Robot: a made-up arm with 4 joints.
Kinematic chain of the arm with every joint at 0, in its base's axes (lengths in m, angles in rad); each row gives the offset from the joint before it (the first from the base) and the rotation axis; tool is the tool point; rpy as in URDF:
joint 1: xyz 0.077 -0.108 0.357 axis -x
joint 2: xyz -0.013 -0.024 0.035 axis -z
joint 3: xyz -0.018 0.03 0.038 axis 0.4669 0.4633 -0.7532
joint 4: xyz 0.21 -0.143 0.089 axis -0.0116 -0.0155 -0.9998
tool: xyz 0.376 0.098 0.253 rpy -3.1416 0 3.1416
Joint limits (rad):
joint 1: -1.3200..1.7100
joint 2: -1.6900..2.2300
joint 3: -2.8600..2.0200
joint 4: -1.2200..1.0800
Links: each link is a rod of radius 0.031 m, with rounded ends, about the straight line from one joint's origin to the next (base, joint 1, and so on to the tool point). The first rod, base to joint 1, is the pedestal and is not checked.
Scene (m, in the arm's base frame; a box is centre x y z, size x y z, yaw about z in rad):
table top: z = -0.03
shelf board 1: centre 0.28 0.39 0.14 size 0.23 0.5 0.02 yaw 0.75
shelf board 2: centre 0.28 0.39 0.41 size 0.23 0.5 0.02 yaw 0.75
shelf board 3: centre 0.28 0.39 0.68 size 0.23 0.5 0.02 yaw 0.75
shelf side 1: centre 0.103 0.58 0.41 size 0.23 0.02 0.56 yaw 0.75
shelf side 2: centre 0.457 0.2 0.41 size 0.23 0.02 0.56 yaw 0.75
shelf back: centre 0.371 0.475 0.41 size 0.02 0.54 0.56 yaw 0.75
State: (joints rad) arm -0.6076 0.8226 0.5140 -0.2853
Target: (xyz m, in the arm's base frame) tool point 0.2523 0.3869 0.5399
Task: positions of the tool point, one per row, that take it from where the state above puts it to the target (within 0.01 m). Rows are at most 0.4 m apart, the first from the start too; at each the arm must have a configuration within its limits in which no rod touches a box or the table.
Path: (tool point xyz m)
1: 0.4983 -0.5804 0.5238
2: 0.5463 -0.2996 0.7525
3: 0.4299 0.0188 0.8573
4: 0.1939 0.2623 0.8171
5: -0.0798 0.3504 0.6653
6: -0.3015 0.2639 0.4707
7: -0.4044 0.0472 0.3076
8: -0.3480 0.1961 0.3811
9: -0.2344 0.3210 0.4357
10: -0.0806 0.4012 0.4744
11: 0.0903 0.4240 0.5057
12: 0.2523 0.3869 0.5399

